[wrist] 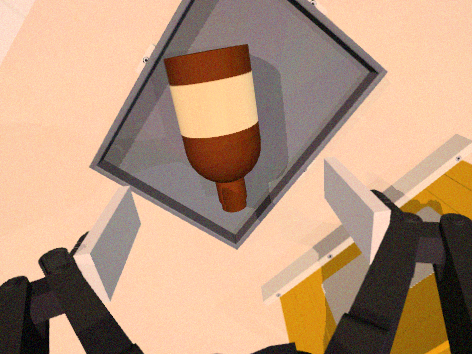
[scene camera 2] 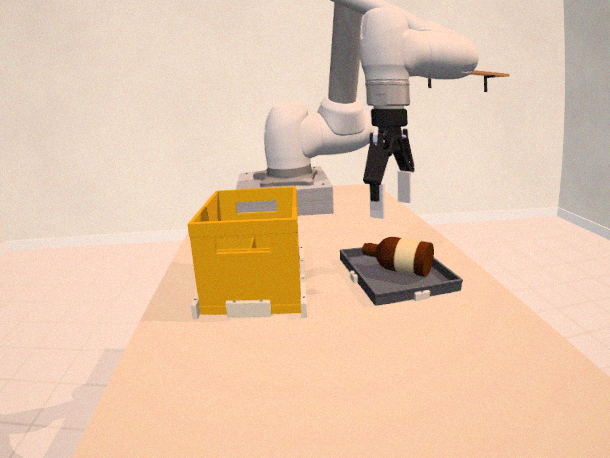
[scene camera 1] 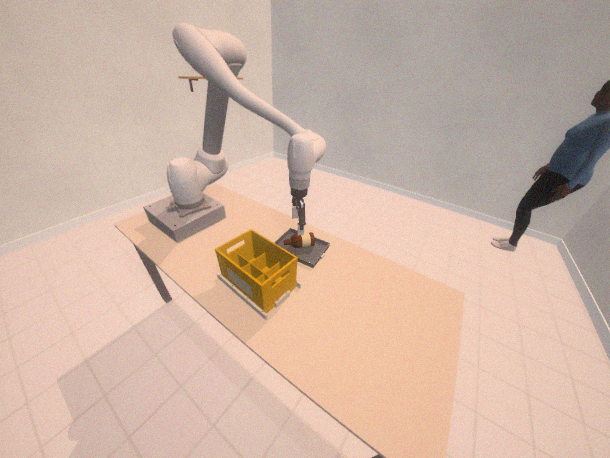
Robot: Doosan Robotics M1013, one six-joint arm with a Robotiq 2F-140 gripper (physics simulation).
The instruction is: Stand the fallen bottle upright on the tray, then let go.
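Where they show: gripper, fingertip midpoint: (wrist: 229, 191) (scene camera 2: 391, 209) (scene camera 1: 297, 226); arm's base, origin of the base link: (scene camera 2: 289, 179) (scene camera 1: 191, 205).
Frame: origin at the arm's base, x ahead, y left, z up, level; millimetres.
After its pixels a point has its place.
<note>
The brown bottle (scene camera 1: 306, 240) {x 639, y 335, z -35 mm} (scene camera 2: 404, 255) {x 643, y 334, z -42 mm} (wrist: 215, 107) {x 614, y 351, z -18 mm} with a cream label lies on its side in the dark grey tray (scene camera 1: 310, 256) {x 695, y 314, z -92 mm} (scene camera 2: 385, 286) {x 684, y 294, z -92 mm} (wrist: 310, 85) {x 696, y 299, z -92 mm}. Its neck points toward the crate side and lies near a tray corner in the wrist view. My gripper (scene camera 1: 298, 222) {x 596, y 309, z 43 mm} (scene camera 2: 390, 207) {x 596, y 309, z 43 mm} (wrist: 229, 191) {x 596, y 309, z 43 mm} is open and empty, pointing down above the tray. In scene camera 2 the fingertips are above the bottle's neck end with a gap below them. In the wrist view the pads stand wide apart, to either side of the neck and shoulder.
A yellow crate (scene camera 1: 272, 295) {x 807, y -2, z -20 mm} (scene camera 2: 245, 275) {x 801, y 44, z -20 mm} (wrist: 300, 310) {x 543, y 101, z -32 mm} with dividers stands beside the tray, held by pale brackets. The arm's grey base (scene camera 1: 185, 217) {x 99, y -68, z -7 mm} (scene camera 2: 315, 199) {x 116, y 100, z -46 mm} is at the table's far end. A wall shelf (scene camera 2: 492, 74) is behind the arm. A person (scene camera 1: 575, 150) is beyond the table.
</note>
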